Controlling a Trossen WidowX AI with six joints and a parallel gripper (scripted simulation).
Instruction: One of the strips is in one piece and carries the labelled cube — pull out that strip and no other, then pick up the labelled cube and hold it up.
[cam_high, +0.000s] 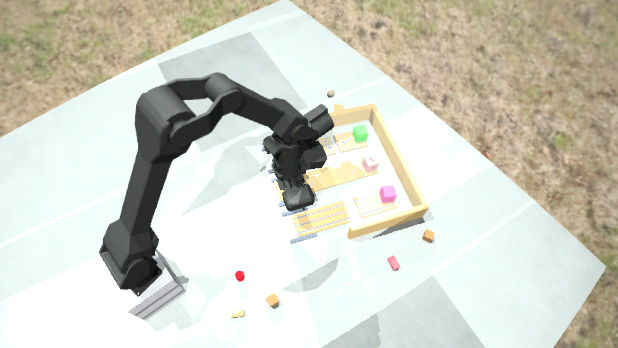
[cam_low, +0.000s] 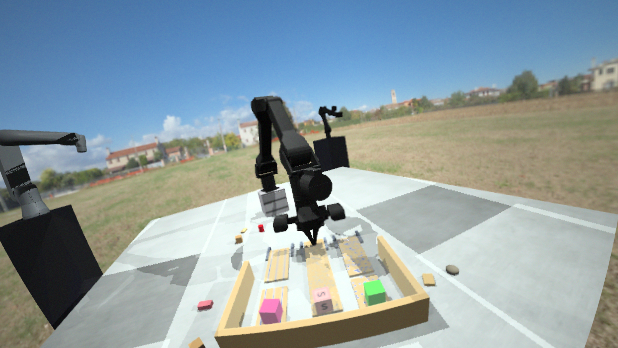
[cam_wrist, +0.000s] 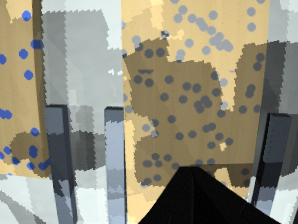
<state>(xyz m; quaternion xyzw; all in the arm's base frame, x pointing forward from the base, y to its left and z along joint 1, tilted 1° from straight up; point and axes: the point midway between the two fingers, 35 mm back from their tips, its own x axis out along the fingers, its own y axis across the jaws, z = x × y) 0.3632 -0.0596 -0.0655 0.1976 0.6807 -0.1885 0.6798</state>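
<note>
My gripper tip is now 18 cm short of the pink labelled cube, 12 cm to the left of it and 1 cm below it. The rest, counted from my gripper tip: red cylinder (23 cm behind, 6 cm to the right, 1 cm above); pink block (30 cm to the right); pebble (31 cm ahead, 11 cm to the left).
</note>
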